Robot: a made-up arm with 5 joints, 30 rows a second.
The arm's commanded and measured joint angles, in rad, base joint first. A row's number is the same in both.
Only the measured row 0 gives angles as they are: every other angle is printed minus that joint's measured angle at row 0.
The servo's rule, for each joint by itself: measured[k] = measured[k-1] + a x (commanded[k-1-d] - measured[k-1]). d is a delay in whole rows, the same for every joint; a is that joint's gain. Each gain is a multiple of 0.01, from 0.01 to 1. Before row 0 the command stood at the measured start. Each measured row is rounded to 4 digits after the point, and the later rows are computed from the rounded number. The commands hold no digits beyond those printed.
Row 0, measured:
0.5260, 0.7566, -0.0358, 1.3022, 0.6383
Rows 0 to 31, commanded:
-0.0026, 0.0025, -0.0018, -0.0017, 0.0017
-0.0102, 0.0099, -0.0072, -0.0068, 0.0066
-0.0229, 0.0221, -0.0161, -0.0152, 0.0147
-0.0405, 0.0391, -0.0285, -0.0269, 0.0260
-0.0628, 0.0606, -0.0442, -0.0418, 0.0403
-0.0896, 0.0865, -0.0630, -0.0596, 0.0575
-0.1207, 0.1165, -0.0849, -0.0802, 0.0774
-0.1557, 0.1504, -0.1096, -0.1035, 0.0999
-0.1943, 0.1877, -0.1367, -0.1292, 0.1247
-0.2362, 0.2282, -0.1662, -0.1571, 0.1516
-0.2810, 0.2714, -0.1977, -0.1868, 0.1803
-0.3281, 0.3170, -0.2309, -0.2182, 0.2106
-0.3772, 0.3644, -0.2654, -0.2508, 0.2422
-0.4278, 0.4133, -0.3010, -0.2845, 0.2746
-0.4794, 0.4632, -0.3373, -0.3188, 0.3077
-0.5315, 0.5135, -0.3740, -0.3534, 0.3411
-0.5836, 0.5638, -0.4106, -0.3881, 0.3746
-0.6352, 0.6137, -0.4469, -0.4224, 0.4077
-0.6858, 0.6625, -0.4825, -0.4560, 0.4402
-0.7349, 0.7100, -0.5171, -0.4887, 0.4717
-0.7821, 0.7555, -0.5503, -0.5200, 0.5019
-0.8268, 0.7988, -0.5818, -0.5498, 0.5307
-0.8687, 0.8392, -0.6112, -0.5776, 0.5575
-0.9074, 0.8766, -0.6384, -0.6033, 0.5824
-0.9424, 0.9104, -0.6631, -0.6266, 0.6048
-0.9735, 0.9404, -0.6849, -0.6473, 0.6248
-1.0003, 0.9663, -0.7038, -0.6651, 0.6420
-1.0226, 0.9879, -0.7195, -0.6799, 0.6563
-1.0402, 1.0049, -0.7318, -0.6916, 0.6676
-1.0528, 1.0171, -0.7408, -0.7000, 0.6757
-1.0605, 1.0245, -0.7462, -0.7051, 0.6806
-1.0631, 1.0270, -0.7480, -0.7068, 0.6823
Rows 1 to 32, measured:
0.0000, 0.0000, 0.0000, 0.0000, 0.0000
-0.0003, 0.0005, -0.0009, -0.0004, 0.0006
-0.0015, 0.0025, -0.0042, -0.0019, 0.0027
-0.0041, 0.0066, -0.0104, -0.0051, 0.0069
-0.0085, 0.0134, -0.0198, -0.0103, 0.0136
-0.0150, 0.0233, -0.0325, -0.0179, 0.0229
-0.0240, 0.0366, -0.0484, -0.0279, 0.0350
-0.0356, 0.0534, -0.0674, -0.0405, 0.0498
-0.0500, 0.0738, -0.0893, -0.0556, 0.0673
-0.0673, 0.0977, -0.1139, -0.0733, 0.0874
-0.0876, 0.1251, -0.1411, -0.0934, 0.1099
-0.1108, 0.1558, -0.1705, -0.1158, 0.1345
-0.1369, 0.1897, -0.2019, -0.1404, 0.1611
-0.1657, 0.2264, -0.2349, -0.1669, 0.1895
-0.1972, 0.2656, -0.2693, -0.1951, 0.2193
-0.2311, 0.3071, -0.3047, -0.2248, 0.2502
-0.2671, 0.3504, -0.3407, -0.2557, 0.2820
-0.3051, 0.3952, -0.3770, -0.2875, 0.3144
-0.3447, 0.4411, -0.4133, -0.3199, 0.3471
-0.3856, 0.4876, -0.4493, -0.3526, 0.3797
-0.4275, 0.5343, -0.4846, -0.3853, 0.4119
-0.4701, 0.5808, -0.5188, -0.4176, 0.4434
-0.5129, 0.6266, -0.5516, -0.4493, 0.4740
-0.5556, 0.6712, -0.5826, -0.4801, 0.5032
-0.5978, 0.7143, -0.6116, -0.5097, 0.5309
-0.6392, 0.7555, -0.6384, -0.5378, 0.5568
-0.6793, 0.7943, -0.6626, -0.5641, 0.5806
-0.7178, 0.8304, -0.6840, -0.5883, 0.6021
-0.7544, 0.8635, -0.7025, -0.6103, 0.6211
-0.7887, 0.8932, -0.7177, -0.6298, 0.6374
-0.8204, 0.9192, -0.7297, -0.6466, 0.6508
-0.8492, 0.9413, -0.7383, -0.6606, 0.6612
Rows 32 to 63, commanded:
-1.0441, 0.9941, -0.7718, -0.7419, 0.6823
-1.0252, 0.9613, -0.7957, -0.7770, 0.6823
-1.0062, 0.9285, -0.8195, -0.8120, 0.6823
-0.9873, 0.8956, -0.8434, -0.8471, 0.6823
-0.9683, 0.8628, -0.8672, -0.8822, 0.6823
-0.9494, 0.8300, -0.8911, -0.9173, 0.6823
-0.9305, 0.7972, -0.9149, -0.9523, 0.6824
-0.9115, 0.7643, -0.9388, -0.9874, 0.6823
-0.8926, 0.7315, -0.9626, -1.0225, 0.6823
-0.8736, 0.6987, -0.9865, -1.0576, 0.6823
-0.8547, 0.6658, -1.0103, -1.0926, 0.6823
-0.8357, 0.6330, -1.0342, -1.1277, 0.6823
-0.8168, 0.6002, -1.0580, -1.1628, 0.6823
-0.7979, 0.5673, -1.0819, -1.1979, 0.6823
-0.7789, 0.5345, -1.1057, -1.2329, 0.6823
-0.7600, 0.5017, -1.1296, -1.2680, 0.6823
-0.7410, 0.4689, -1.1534, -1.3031, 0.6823
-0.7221, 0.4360, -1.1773, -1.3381, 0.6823
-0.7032, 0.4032, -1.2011, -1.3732, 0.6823
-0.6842, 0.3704, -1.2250, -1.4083, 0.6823
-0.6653, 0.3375, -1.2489, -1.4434, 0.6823
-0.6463, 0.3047, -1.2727, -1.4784, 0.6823
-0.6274, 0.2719, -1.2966, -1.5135, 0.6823
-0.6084, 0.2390, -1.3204, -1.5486, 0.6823
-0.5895, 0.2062, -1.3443, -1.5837, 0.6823
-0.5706, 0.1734, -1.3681, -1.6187, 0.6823
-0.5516, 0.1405, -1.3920, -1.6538, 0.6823
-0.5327, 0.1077, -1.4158, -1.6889, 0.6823
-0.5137, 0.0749, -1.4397, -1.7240, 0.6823
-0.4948, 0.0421, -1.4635, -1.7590, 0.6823
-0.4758, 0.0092, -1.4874, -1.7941, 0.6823
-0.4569, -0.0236, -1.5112, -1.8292, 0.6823
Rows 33 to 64, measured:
-0.8749, 0.9593, -0.7433, -0.6717, 0.6686
-0.8952, 0.9666, -0.7581, -0.6885, 0.6734
-0.9108, 0.9655, -0.7777, -0.7097, 0.6765
-0.9222, 0.9577, -0.7994, -0.7343, 0.6785
-0.9300, 0.9447, -0.8223, -0.7614, 0.6798
-0.9346, 0.9275, -0.8456, -0.7904, 0.6807
-0.9364, 0.9070, -0.8693, -0.8209, 0.6813
-0.9357, 0.8839, -0.8930, -0.8524, 0.6817
-0.9328, 0.8588, -0.9168, -0.8848, 0.6819
-0.9280, 0.8321, -0.9406, -0.9178, 0.6820
-0.9215, 0.8041, -0.9645, -0.9514, 0.6821
-0.9135, 0.7751, -0.9883, -0.9853, 0.6822
-0.9042, 0.7453, -1.0122, -1.0195, 0.6822
-0.8937, 0.7148, -1.0360, -1.0539, 0.6822
-0.8822, 0.6838, -1.0599, -1.0885, 0.6822
-0.8698, 0.6524, -1.0837, -1.1232, 0.6822
-0.8566, 0.6208, -1.1076, -1.1580, 0.6822
-0.8427, 0.5889, -1.1314, -1.1928, 0.6822
-0.8282, 0.5568, -1.1553, -1.2277, 0.6822
-0.8132, 0.5245, -1.1791, -1.2626, 0.6822
-0.7977, 0.4921, -1.2030, -1.2976, 0.6822
-0.7818, 0.4596, -1.2269, -1.3326, 0.6822
-0.7655, 0.4271, -1.2507, -1.3676, 0.6822
-0.7489, 0.3945, -1.2746, -1.4026, 0.6822
-0.7320, 0.3618, -1.2984, -1.4376, 0.6822
-0.7149, 0.3291, -1.3223, -1.4727, 0.6822
-0.6976, 0.2964, -1.3461, -1.5077, 0.6822
-0.6801, 0.2637, -1.3700, -1.5428, 0.6822
-0.6624, 0.2309, -1.3938, -1.5779, 0.6822
-0.6446, 0.1981, -1.4177, -1.6130, 0.6822
-0.6266, 0.1653, -1.4415, -1.6480, 0.6822
-0.6085, 0.1325, -1.4654, -1.6831, 0.6822

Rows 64 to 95, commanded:
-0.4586, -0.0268, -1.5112, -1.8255, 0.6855
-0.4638, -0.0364, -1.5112, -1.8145, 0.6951
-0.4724, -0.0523, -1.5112, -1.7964, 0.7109
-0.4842, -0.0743, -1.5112, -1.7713, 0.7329
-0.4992, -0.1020, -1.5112, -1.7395, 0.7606
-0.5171, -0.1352, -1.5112, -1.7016, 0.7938
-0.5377, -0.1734, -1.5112, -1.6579, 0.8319
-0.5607, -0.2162, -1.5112, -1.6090, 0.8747
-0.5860, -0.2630, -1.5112, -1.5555, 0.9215
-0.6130, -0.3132, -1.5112, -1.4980, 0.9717
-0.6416, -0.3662, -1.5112, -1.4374, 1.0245
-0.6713, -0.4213, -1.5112, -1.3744, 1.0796
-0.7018, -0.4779, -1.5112, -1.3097, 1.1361
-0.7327, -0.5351, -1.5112, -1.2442, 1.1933
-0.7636, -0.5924, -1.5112, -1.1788, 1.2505
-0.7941, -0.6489, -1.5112, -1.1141, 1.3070
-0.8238, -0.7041, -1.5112, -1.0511, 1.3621
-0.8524, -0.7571, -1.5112, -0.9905, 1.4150
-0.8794, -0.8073, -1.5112, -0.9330, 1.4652
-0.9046, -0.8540, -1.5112, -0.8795, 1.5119
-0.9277, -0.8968, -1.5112, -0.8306, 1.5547
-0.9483, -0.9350, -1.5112, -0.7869, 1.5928
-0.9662, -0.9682, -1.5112, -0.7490, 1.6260
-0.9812, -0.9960, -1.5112, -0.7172, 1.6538
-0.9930, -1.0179, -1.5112, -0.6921, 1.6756
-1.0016, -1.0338, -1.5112, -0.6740, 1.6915
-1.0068, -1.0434, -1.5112, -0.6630, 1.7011
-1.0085, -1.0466, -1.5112, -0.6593, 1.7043
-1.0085, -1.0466, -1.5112, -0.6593, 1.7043
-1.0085, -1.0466, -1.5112, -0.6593, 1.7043
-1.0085, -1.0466, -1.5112, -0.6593, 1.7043
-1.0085, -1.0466, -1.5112, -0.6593, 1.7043
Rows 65 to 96, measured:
-0.5903, 0.0997, -1.4892, -1.7182, 0.6822
-0.5745, 0.0731, -1.5006, -1.7440, 0.6834
-0.5612, 0.0501, -1.5061, -1.7609, 0.6875
-0.5505, 0.0286, -1.5088, -1.7694, 0.6957
-0.5425, 0.0070, -1.5100, -1.7699, 0.7087
-0.5373, -0.0159, -1.5106, -1.7626, 0.7269
-0.5349, -0.0410, -1.5109, -1.7480, 0.7503
-0.5352, -0.0688, -1.5111, -1.7264, 0.7789
-0.5383, -0.0998, -1.5112, -1.6982, 0.8124
-0.5440, -0.1341, -1.5112, -1.6640, 0.8506
-0.5523, -0.1717, -1.5112, -1.6242, 0.8930
-0.5630, -0.2125, -1.5112, -1.5794, 0.9390
-0.5760, -0.2563, -1.5112, -1.5302, 0.9882
-0.5911, -0.3028, -1.5112, -1.4773, 1.0400
-0.6081, -0.3516, -1.5112, -1.4214, 1.0937
-0.6268, -0.4022, -1.5112, -1.3632, 1.1486
-0.6469, -0.4540, -1.5112, -1.3034, 1.2040
-0.6681, -0.5065, -1.5112, -1.2428, 1.2593
-0.6902, -0.5591, -1.5112, -1.1822, 1.3138
-0.7129, -0.6112, -1.5112, -1.1224, 1.3668
-0.7359, -0.6622, -1.5112, -1.0641, 1.4176
-0.7589, -0.7115, -1.5112, -1.0081, 1.4656
-0.7816, -0.7584, -1.5112, -0.9550, 1.5101
-0.8038, -0.8025, -1.5112, -0.9056, 1.5507
-0.8251, -0.8431, -1.5112, -0.8604, 1.5868
-0.8452, -0.8798, -1.5112, -0.8200, 1.6179
-0.8640, -0.9121, -1.5112, -0.7850, 1.6437
-0.8811, -0.9397, -1.5112, -0.7557, 1.6638
-0.8964, -0.9621, -1.5112, -0.7326, 1.6780
-0.9099, -0.9798, -1.5112, -0.7150, 1.6872
-0.9217, -0.9938, -1.5112, -0.7016, 1.6932
-0.9321, -1.0049, -1.5112, -0.6914, 1.6971

